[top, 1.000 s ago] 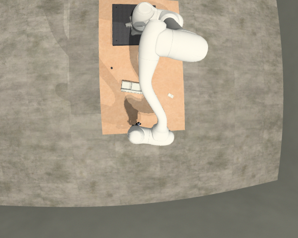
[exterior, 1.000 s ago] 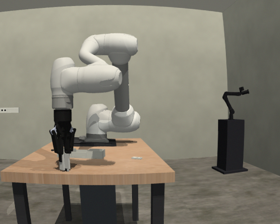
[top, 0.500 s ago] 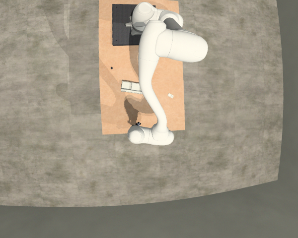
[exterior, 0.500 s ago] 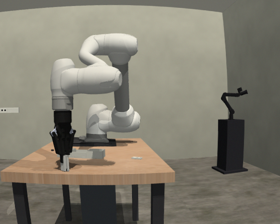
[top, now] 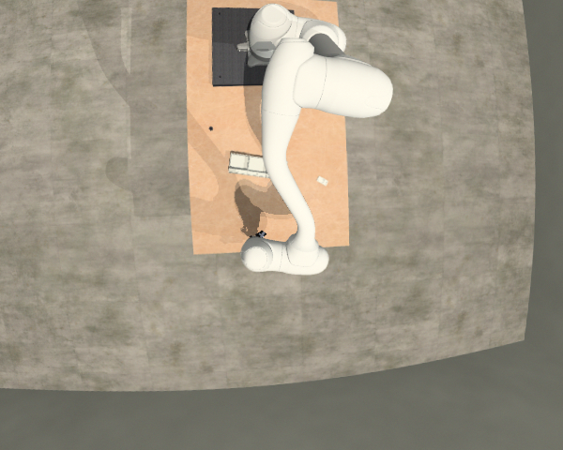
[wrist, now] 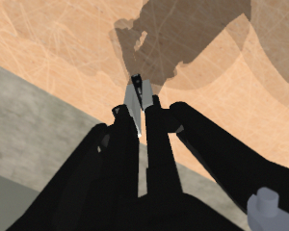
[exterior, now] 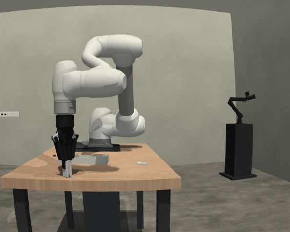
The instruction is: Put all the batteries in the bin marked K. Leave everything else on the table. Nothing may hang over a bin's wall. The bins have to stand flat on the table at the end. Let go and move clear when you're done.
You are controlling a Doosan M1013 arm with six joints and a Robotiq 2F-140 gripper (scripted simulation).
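The black battery lies 30 mm below my hand. From my hand the other things lie so: grey bin row (320 mm behind, 50 mm to the left, 20 mm below); red battery (320 mm behind, 140 mm to the left, 20 mm below); blue battery (280 mm behind, 120 mm to the left, 20 mm below).
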